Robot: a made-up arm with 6 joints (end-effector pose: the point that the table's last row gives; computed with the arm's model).
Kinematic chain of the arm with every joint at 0, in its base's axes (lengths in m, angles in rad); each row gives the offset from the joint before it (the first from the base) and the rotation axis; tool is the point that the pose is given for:
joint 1: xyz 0 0 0.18 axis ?
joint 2: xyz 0 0.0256 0 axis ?
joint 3: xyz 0 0 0.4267 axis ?
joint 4: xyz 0 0 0.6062 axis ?
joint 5: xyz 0 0 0 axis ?
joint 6: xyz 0 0 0.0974 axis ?
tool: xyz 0 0 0
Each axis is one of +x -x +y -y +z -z.
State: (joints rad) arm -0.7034 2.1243 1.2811 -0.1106 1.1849 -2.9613
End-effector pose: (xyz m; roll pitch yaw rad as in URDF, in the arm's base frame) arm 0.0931 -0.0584 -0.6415 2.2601 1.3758 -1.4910
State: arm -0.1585 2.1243 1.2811 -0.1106 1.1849 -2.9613
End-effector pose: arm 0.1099 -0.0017 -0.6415 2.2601 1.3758 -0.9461
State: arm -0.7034 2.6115 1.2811 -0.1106 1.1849 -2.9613
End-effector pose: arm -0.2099 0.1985 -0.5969 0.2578 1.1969 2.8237
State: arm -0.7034 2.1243 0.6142 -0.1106 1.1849 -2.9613
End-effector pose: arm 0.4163 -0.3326 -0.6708 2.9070 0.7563 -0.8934
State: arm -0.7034 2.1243 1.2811 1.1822 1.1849 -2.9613
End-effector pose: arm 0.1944 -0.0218 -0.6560 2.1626 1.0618 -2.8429
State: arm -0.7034 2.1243 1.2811 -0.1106 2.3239 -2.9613
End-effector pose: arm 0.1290 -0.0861 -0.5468 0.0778 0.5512 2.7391
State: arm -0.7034 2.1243 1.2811 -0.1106 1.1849 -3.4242
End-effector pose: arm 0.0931 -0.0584 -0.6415 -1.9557 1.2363 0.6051
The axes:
joint 1: +z
joint 2: +y
joint 3: +y
joint 4: +z
joint 5: +y
joint 6: +z

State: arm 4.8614 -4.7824 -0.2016 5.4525 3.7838 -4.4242
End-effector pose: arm 0.2051 -0.9035 0.3895 -1.2018 1.0665 0.0097
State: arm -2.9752 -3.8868 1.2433 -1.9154 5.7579 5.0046
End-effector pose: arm 0.0661 -0.0615 -0.7323 -2.5813 0.6407 -2.8641
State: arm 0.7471 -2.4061 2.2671 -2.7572 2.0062 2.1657
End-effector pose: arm -0.3219 -0.3084 0.4119 2.2441 -0.5421 -0.8002
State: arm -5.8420 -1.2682 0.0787 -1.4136 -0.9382 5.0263
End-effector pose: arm -0.9736 -0.3457 0.5428 1.4140 0.8522 -2.1767
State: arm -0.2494 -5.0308 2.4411 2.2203 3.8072 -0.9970
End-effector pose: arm 0.0881 -0.0455 -0.1183 -0.4874 -0.2020 2.7199
